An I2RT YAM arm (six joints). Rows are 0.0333 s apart.
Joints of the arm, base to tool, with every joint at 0 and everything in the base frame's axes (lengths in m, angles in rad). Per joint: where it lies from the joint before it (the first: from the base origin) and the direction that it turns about. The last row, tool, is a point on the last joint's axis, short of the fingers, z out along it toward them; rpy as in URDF.
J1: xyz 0 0 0.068 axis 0 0 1
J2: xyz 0.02 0.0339 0.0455 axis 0 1 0
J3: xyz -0.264 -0.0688 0 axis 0 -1 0
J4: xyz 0.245 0.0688 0.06 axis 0 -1 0
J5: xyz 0.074 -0.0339 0.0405 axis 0 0 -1
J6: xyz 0.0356 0 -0.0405 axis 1 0 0
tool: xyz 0 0 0 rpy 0 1.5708 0
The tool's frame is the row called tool.
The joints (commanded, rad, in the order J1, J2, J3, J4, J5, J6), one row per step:
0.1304, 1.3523, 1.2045, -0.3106, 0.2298, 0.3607
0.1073, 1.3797, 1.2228, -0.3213, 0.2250, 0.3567
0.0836, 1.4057, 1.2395, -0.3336, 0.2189, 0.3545
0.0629, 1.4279, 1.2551, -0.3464, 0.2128, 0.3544
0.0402, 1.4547, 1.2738, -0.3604, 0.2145, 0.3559
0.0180, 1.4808, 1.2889, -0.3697, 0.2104, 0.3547
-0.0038, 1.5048, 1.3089, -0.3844, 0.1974, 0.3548
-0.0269, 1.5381, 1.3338, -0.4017, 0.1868, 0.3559
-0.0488, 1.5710, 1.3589, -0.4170, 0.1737, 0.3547
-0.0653, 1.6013, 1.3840, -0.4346, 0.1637, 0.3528
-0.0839, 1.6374, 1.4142, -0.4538, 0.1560, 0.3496
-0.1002, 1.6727, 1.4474, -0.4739, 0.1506, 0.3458
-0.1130, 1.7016, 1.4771, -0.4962, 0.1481, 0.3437
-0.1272, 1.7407, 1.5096, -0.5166, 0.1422, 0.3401
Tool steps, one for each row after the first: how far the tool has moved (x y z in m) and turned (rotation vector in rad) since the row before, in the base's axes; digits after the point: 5 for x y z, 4 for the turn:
0.00696, -0.00632, -0.00275, -0.0038, 0.0204, -0.0171
0.00637, -0.00681, -0.00322, -0.0011, 0.0221, -0.0173
0.00523, -0.00617, -0.00263, 0.0015, 0.0196, -0.0153
0.00613, -0.00728, -0.00319, -0.0007, 0.0218, -0.0249
0.00592, -0.00718, -0.00396, 0.0006, 0.0206, -0.0181
0.00523, -0.00699, -0.00228, 0.0070, 0.0187, -0.0109
0.00708, -0.00781, -0.00405, 0.0072, 0.0254, -0.0149
0.00693, -0.00762, -0.00393, 0.0075, 0.0230, -0.0105
0.00616, -0.00601, -0.00346, 0.0058, 0.0228, -0.0074
0.00727, -0.00719, -0.00413, 0.0042, 0.0254, -0.0106
0.00711, -0.00667, -0.00320, 0.0026, 0.0226, -0.0097
0.00544, -0.00546, -0.00247, 0.0024, 0.0217, -0.0095
0.00750, -0.00631, -0.00542, 0.0046, 0.0272, -0.0074

